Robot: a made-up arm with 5 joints. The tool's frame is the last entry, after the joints. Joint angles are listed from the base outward.
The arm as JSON. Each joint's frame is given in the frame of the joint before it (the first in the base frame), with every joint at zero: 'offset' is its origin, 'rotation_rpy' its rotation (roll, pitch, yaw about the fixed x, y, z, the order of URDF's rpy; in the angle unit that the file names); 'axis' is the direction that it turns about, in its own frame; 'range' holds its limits. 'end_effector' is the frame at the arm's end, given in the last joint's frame.
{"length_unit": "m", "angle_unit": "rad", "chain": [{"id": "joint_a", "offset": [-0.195, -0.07, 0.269], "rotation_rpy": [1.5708, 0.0, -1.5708], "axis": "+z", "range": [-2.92, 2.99]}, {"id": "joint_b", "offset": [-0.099, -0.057, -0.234], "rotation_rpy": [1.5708, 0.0, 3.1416], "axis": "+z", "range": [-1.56, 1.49]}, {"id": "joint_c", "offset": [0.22, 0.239, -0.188], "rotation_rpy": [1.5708, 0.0, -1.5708], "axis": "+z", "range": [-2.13, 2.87]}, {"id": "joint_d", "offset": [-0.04, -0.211, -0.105], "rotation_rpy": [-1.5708, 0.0, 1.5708], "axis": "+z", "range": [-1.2, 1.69]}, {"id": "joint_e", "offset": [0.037, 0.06, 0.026], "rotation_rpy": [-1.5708, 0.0, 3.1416], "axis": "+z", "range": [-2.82, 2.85]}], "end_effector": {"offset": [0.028, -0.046, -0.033], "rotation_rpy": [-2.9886, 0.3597, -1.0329]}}
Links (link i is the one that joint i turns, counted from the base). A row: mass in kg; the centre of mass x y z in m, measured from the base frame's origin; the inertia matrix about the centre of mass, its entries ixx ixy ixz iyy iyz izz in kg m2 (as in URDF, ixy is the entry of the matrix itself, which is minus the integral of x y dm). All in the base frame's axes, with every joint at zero. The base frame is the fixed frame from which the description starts. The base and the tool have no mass.
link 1: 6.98; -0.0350 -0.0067 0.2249; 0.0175 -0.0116 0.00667 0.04 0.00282 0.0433
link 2: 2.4; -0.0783 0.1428 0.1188; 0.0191 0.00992 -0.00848 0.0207 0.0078 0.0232
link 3: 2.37; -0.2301 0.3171 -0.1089; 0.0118 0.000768 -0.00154 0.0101 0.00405 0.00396
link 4: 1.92; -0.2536 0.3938 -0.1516; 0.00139 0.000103 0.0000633 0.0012 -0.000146 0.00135
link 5: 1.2; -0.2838 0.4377 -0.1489; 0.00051 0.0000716 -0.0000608 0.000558 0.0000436 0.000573
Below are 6 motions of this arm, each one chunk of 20 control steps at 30 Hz.
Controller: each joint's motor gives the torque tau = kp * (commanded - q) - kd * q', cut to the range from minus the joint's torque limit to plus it. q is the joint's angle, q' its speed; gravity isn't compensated. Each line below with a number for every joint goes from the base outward.
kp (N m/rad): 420 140 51 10 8.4
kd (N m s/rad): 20 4.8 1.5 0.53 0.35
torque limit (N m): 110 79 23 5.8 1.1
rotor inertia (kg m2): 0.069 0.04 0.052 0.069 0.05
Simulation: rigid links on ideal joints. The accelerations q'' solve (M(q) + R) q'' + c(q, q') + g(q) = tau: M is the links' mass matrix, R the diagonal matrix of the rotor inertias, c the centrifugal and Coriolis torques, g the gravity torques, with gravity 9.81 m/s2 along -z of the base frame. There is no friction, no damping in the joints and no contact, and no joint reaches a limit. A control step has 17 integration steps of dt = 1/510 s. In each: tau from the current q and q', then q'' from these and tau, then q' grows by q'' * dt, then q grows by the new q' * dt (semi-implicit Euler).
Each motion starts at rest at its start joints. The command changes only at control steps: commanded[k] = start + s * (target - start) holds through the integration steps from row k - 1 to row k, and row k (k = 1, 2, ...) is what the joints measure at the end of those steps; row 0 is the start. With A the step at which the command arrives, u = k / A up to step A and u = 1 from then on. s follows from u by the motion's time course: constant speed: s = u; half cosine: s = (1 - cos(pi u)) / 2; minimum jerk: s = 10 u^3 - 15 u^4 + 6 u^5; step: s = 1 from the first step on.
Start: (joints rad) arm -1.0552 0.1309 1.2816 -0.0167 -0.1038
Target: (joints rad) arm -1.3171 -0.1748 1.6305 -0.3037 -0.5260
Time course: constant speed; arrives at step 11
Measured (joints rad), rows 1 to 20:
1: -1.0471 0.1326 1.2885 -0.0215 -0.1073
2: -1.0331 0.1343 1.2931 -0.0385 -0.1186
3: -1.0237 0.1325 1.2847 -0.0710 -0.1400
4: -1.0230 0.1260 1.2688 -0.1188 -0.1723
5: -1.0317 0.1152 1.2583 -0.1788 -0.2147
6: -1.0485 0.1000 1.2648 -0.2468 -0.2649
7: -1.0721 0.0792 1.2928 -0.3178 -0.3200
8: -1.1010 0.0508 1.3404 -0.3871 -0.3766
9: -1.1337 0.0131 1.4014 -0.4494 -0.4317
10: -1.1688 -0.0333 1.4692 -0.4999 -0.4829
11: -1.2051 -0.0863 1.5378 -0.5350 -0.5286
12: -1.2381 -0.1393 1.6044 -0.5490 -0.5651
13: -1.2634 -0.1846 1.6635 -0.5383 -0.5878
14: -1.2798 -0.2165 1.7063 -0.5060 -0.5953
15: -1.2878 -0.2325 1.7261 -0.4593 -0.5892
16: -1.2887 -0.2332 1.7216 -0.4069 -0.5728
17: -1.2839 -0.2219 1.6974 -0.3575 -0.5509
18: -1.2750 -0.2031 1.6614 -0.3189 -0.5283
19: -1.2636 -0.1810 1.6216 -0.2970 -0.5090
20: -1.2514 -0.1592 1.5848 -0.2945 -0.4956

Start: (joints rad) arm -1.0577 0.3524 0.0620 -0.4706 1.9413
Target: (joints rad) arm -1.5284 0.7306 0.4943 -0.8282 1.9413
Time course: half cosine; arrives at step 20
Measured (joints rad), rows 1 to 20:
1: -1.0491 0.3574 0.0669 -0.4713 1.9416
2: -1.0337 0.3783 0.0851 -0.4720 1.9422
3: -1.0205 0.4166 0.1094 -0.4736 1.9424
4: -1.0149 0.4677 0.1259 -0.4792 1.9419
5: -1.0204 0.5263 0.1247 -0.4921 1.9399
6: -1.0375 0.5872 0.1059 -0.5146 1.9362
7: -1.0637 0.6459 0.0785 -0.5474 1.9309
8: -1.0953 0.6995 0.0564 -0.5896 1.9242
9: -1.1290 0.7466 0.0520 -0.6393 1.9171
10: -1.1635 0.7867 0.0705 -0.6940 1.9106
11: -1.1987 0.8194 0.1091 -0.7510 1.9059
12: -1.2349 0.8439 0.1591 -0.8078 1.9037
13: -1.2723 0.8595 0.2112 -0.8616 1.9042
14: -1.3103 0.8667 0.2592 -0.9094 1.9073
15: -1.3476 0.8673 0.3013 -0.9481 1.9125
16: -1.3826 0.8638 0.3384 -0.9752 1.9189
17: -1.4136 0.8586 0.3715 -0.9900 1.9258
18: -1.4393 0.8534 0.4002 -0.9931 1.9323
19: -1.4587 0.8489 0.4227 -0.9868 1.9378
20: -1.4710 0.8452 0.4369 -0.9740 1.9419

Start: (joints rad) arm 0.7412 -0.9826 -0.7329 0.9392 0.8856
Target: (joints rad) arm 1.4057 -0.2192 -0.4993 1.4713 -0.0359
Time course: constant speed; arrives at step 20
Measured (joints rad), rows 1 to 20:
1: 0.7477 -0.9806 -0.7403 0.9433 0.8805
2: 0.7640 -0.9721 -0.7503 0.9535 0.8634
3: 0.7879 -0.9541 -0.7520 0.9678 0.8315
4: 0.8176 -0.9255 -0.7405 0.9863 0.7853
5: 0.8520 -0.8869 -0.7173 1.0105 0.7278
6: 0.8903 -0.8403 -0.6874 1.0424 0.6636
7: 0.9312 -0.7886 -0.6561 1.0828 0.5975
8: 0.9734 -0.7349 -0.6277 1.1312 0.5337
9: 1.0153 -0.6819 -0.6042 1.1852 0.4750
10: 1.0556 -0.6319 -0.5861 1.2412 0.4227
11: 1.0931 -0.5862 -0.5729 1.2949 0.3766
12: 1.1274 -0.5456 -0.5639 1.3420 0.3354
13: 1.1584 -0.5102 -0.5583 1.3791 0.2972
14: 1.1864 -0.4799 -0.5551 1.4043 0.2598
15: 1.2121 -0.4538 -0.5534 1.4170 0.2212
16: 1.2362 -0.4311 -0.5522 1.4182 0.1801
17: 1.2594 -0.4105 -0.5505 1.4100 0.1358
18: 1.2825 -0.3910 -0.5474 1.3957 0.0880
19: 1.3061 -0.3714 -0.5422 1.3789 0.0374
20: 1.3307 -0.3507 -0.5344 1.3630 -0.0151

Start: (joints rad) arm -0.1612 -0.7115 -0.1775 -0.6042 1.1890
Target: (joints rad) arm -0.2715 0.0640 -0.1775 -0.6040 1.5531
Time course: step
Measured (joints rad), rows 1 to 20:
1: -0.1771 -0.6489 -0.0667 -0.5724 1.2081
2: -0.1976 -0.4919 0.1089 -0.4929 1.2635
3: -0.2069 -0.3007 0.1811 -0.3976 1.3531
4: -0.2080 -0.1275 0.0979 -0.3121 1.4619
5: -0.2029 0.0146 -0.0858 -0.2427 1.5640
6: -0.1978 0.1401 -0.2695 -0.1909 1.6404
7: -0.1975 0.2555 -0.3918 -0.1674 1.6849
8: -0.1945 0.3485 -0.4472 -0.1834 1.6955
9: -0.1821 0.4090 -0.4409 -0.2392 1.6734
10: -0.1636 0.4348 -0.3825 -0.3248 1.6289
11: -0.1457 0.4260 -0.2964 -0.4262 1.5759
12: -0.1345 0.3844 -0.2130 -0.5294 1.5269
13: -0.1336 0.3154 -0.1525 -0.6215 1.4905
14: -0.1436 0.2296 -0.1178 -0.6906 1.4712
15: -0.1616 0.1397 -0.0995 -0.7272 1.4697
16: -0.1836 0.0570 -0.0866 -0.7272 1.4835
17: -0.2050 -0.0104 -0.0730 -0.6935 1.5081
18: -0.2220 -0.0582 -0.0581 -0.6344 1.5379
19: -0.2323 -0.0851 -0.0447 -0.5621 1.5674
20: -0.2350 -0.0920 -0.0360 -0.4887 1.5919

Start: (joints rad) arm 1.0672 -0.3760 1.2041 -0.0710 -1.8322
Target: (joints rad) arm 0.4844 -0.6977 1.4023 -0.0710 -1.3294
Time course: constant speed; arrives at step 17
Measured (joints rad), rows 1 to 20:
1: 1.0600 -0.3829 1.1791 -0.0679 -1.8280
2: 1.0422 -0.3978 1.1289 -0.0576 -1.8147
3: 1.0168 -0.4142 1.0820 -0.0396 -1.7911
4: 0.9859 -0.4280 1.0566 -0.0159 -1.7579
5: 0.9507 -0.4393 1.0568 0.0091 -1.7175
6: 0.9124 -0.4510 1.0765 0.0299 -1.6731
7: 0.8726 -0.4664 1.1066 0.0428 -1.6280
8: 0.8325 -0.4868 1.1392 0.0465 -1.5854
9: 0.7937 -0.5113 1.1698 0.0423 -1.5473
10: 0.7571 -0.5379 1.1964 0.0331 -1.5145
11: 0.7234 -0.5642 1.2178 0.0218 -1.4867
12: 0.6923 -0.5884 1.2335 0.0111 -1.4627
13: 0.6634 -0.6096 1.2432 0.0023 -1.4406
14: 0.6356 -0.6277 1.2476 -0.0042 -1.4187
15: 0.6082 -0.6432 1.2479 -0.0085 -1.3953
16: 0.5803 -0.6568 1.2461 -0.0115 -1.3695
17: 0.5515 -0.6694 1.2445 -0.0140 -1.3408
18: 0.5260 -0.6780 1.2504 -0.0153 -1.3129
19: 0.5087 -0.6803 1.2664 -0.0152 -1.2908
20: 0.5003 -0.6785 1.2857 -0.0155 -1.2774

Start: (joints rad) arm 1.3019 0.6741 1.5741 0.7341 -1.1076
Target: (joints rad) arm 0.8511 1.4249 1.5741 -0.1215 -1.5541
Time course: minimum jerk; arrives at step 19
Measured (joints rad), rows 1 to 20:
1: 1.2959 0.6646 1.5604 0.7318 -1.1075
2: 1.2860 0.6397 1.5370 0.7285 -1.1077
3: 1.2748 0.6088 1.5159 0.7310 -1.1084
4: 1.2605 0.5843 1.5023 0.7445 -1.1105
5: 1.2411 0.5762 1.4982 0.7690 -1.1158
6: 1.2151 0.5905 1.5028 0.7986 -1.1266
7: 1.1817 0.6289 1.5135 0.8232 -1.1453
8: 1.1414 0.6893 1.5274 0.8311 -1.1737
9: 1.0963 0.7664 1.5433 0.8119 -1.2126
10: 1.0493 0.8535 1.5605 0.7597 -1.2612
11: 1.0038 0.9439 1.5776 0.6748 -1.3177
12: 0.9624 1.0322 1.5914 0.5632 -1.3785
13: 0.9269 1.1146 1.5974 0.4343 -1.4392
14: 0.8984 1.1886 1.5916 0.2987 -1.4953
15: 0.8770 1.2521 1.5729 0.1660 -1.5422
16: 0.8623 1.3035 1.5437 0.0443 -1.5767
17: 0.8533 1.3415 1.5102 -0.0602 -1.5970
18: 0.8487 1.3658 1.4806 -0.1427 -1.6031
19: 0.8468 1.3776 1.4614 -0.2001 -1.5970
20: 0.8453 1.3790 1.4558 -0.2309 -1.5822

